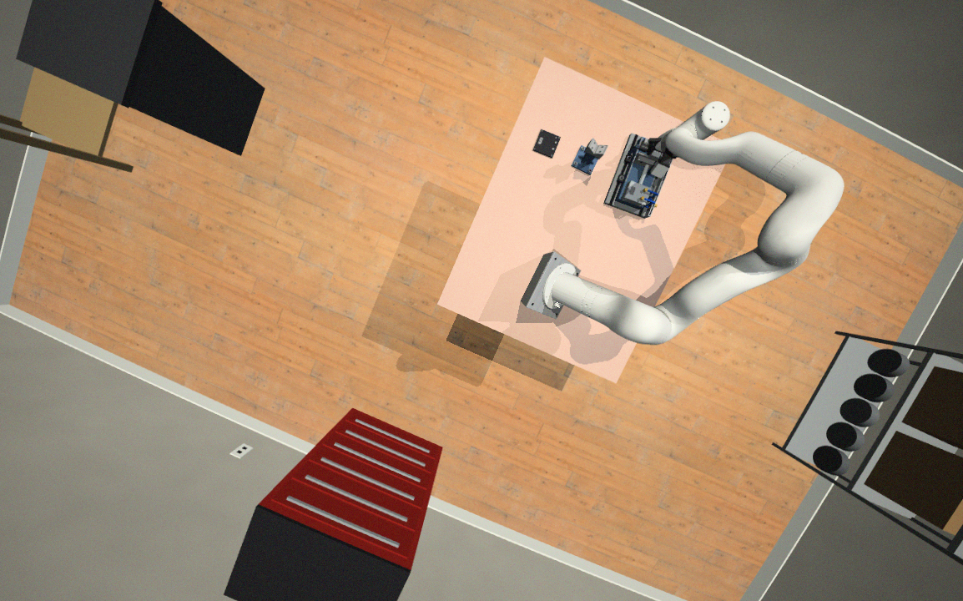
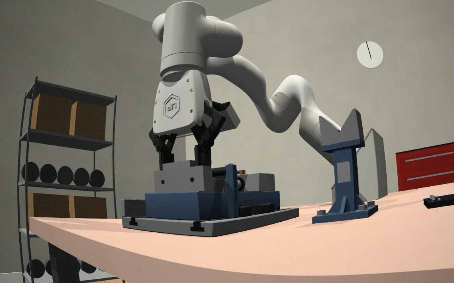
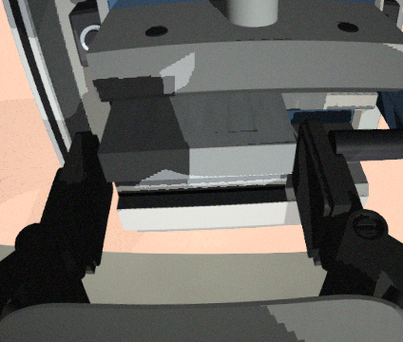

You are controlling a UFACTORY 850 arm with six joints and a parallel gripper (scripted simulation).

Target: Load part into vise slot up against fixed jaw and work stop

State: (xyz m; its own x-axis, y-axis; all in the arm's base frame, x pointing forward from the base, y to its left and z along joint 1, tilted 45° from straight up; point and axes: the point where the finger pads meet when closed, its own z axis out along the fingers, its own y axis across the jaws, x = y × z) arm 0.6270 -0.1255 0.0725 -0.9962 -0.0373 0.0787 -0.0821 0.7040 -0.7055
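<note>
Right now the part is right at my hand. Also, from my hand: cylinder rod: 90 mm behind, 10 mm to the left, 30 mm below; then moving jaw: 40 mm behind, 20 mm to the left, 30 mm below; then work stop rod: 70 mm to the left, 20 mm below.
</note>
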